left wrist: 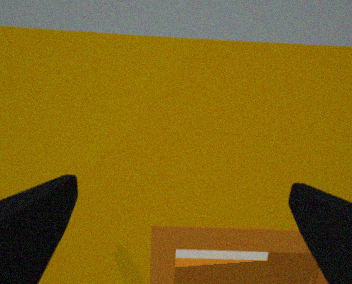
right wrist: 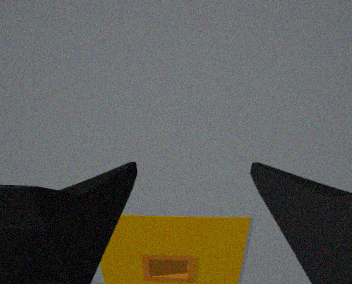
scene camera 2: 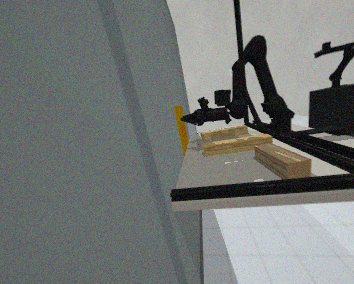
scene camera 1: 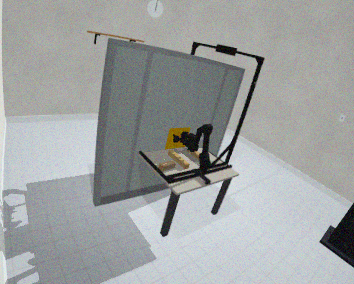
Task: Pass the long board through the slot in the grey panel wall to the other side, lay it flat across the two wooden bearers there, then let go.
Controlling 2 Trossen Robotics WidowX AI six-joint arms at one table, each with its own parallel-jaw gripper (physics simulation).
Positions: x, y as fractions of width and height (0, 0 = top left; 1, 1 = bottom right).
Labels:
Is my right gripper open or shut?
Open.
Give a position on a grey panel wall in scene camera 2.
0.28, 0.52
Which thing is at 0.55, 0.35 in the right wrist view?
A grey panel wall.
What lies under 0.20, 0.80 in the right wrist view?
My right gripper.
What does my right gripper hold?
Nothing.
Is my left gripper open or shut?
Open.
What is my left gripper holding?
Nothing.

